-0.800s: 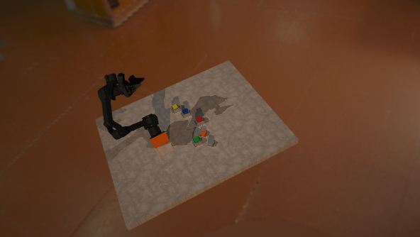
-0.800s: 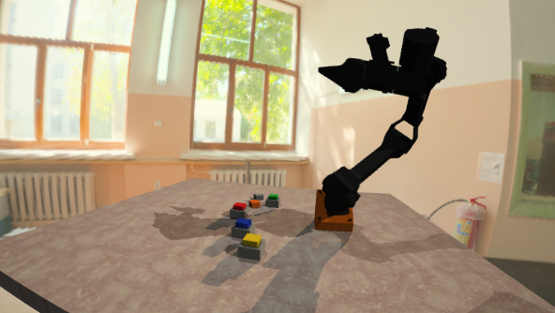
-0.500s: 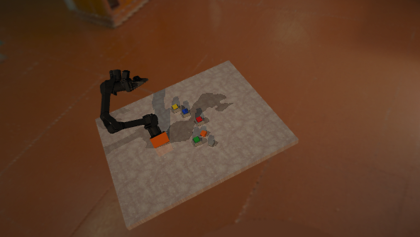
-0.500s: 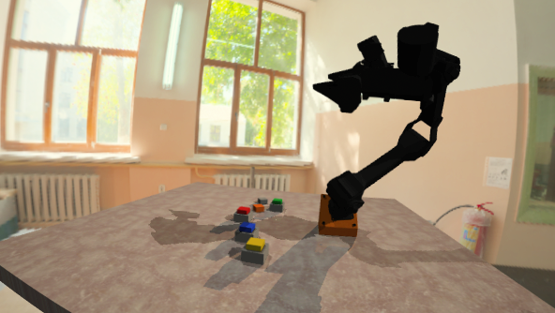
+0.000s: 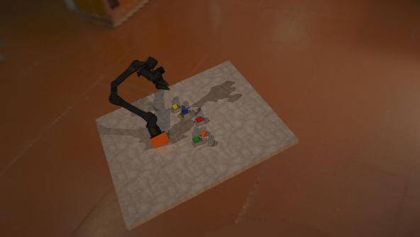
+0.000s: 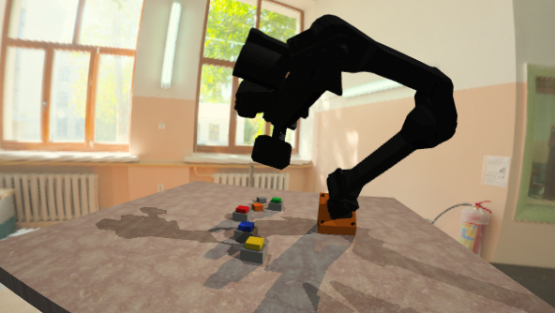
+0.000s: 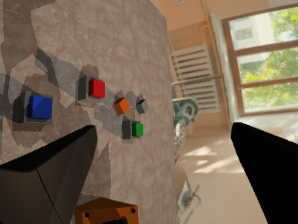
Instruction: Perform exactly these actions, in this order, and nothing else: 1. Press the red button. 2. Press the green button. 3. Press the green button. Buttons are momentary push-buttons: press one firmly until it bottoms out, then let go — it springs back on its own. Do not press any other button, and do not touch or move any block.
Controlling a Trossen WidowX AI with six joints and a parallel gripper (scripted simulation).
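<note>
My gripper tip is now 70 mm short of the red button, 160 mm to the left of it and 220 mm above it. The rest, counted from my gripper tip: orange block 40 mm ahead, 270 mm to the right, 250 mm below; blue button 40 mm ahead, 40 mm to the right, 220 mm below; yellow button 50 mm to the left, 220 mm below.
</note>
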